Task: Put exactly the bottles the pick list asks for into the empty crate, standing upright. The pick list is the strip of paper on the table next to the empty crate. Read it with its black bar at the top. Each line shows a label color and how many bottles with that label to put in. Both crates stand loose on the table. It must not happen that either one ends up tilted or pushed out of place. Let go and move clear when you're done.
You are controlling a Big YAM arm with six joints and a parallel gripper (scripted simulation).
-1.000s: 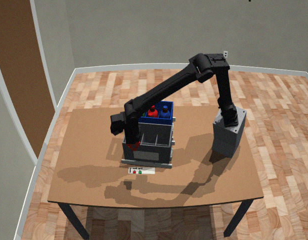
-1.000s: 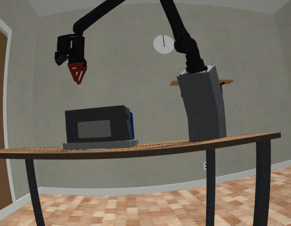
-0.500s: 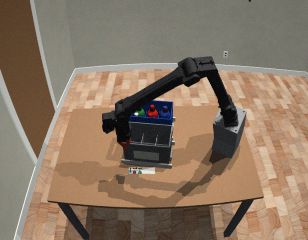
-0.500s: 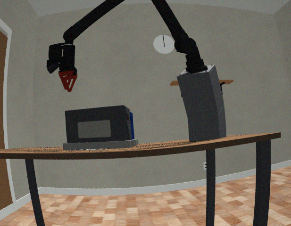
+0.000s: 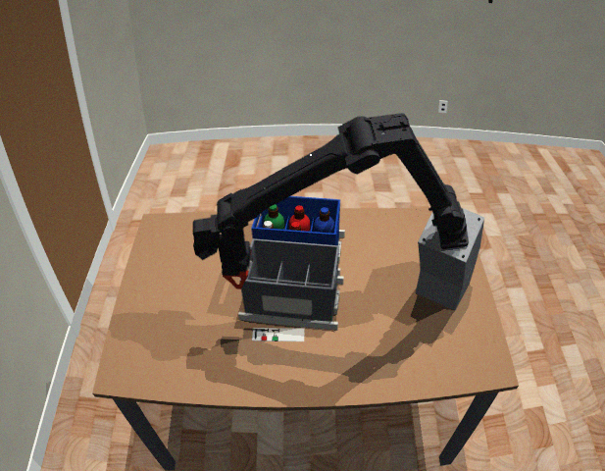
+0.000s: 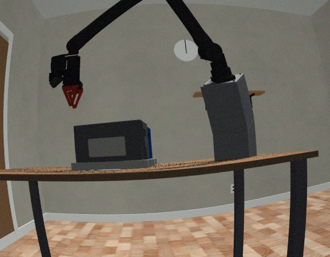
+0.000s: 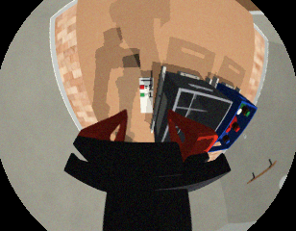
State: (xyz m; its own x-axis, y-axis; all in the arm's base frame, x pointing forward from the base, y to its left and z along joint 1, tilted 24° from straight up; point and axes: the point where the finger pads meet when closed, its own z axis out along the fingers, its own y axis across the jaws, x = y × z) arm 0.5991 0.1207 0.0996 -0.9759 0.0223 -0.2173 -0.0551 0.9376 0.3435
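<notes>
My hand is 120 mm past the red-labelled bottle, 340 mm to the left of it and 160 mm above it. From my hand the other things lie so: pick list: 90 mm behind, 250 mm below; then grey crate: 120 mm behind, 150 mm to the right, 160 mm below; then green-labelled bottle: 30 mm behind, 430 mm to the right, 160 mm below.
</notes>
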